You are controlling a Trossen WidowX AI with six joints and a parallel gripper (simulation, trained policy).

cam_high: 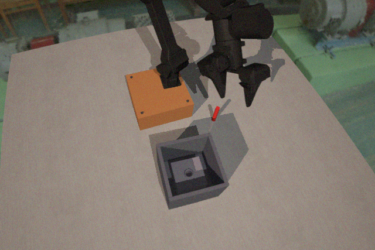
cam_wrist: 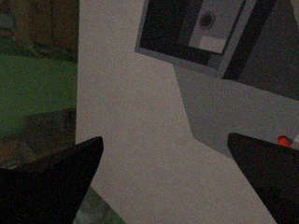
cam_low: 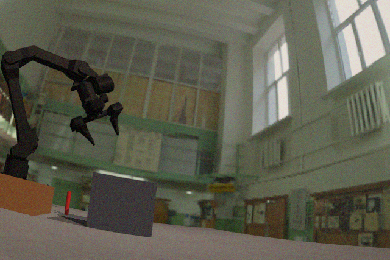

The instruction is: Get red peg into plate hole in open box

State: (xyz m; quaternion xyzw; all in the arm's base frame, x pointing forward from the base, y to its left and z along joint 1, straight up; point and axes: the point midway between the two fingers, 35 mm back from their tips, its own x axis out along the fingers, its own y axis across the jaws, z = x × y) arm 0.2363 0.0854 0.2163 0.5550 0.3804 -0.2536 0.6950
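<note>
Right now the red peg is 100 mm behind my gripper tip, 40 mm to the left of it and 230 mm below it. Round my gripper tip: grey plate 80 mm ahead, 130 mm to the right, 220 mm below.
</note>
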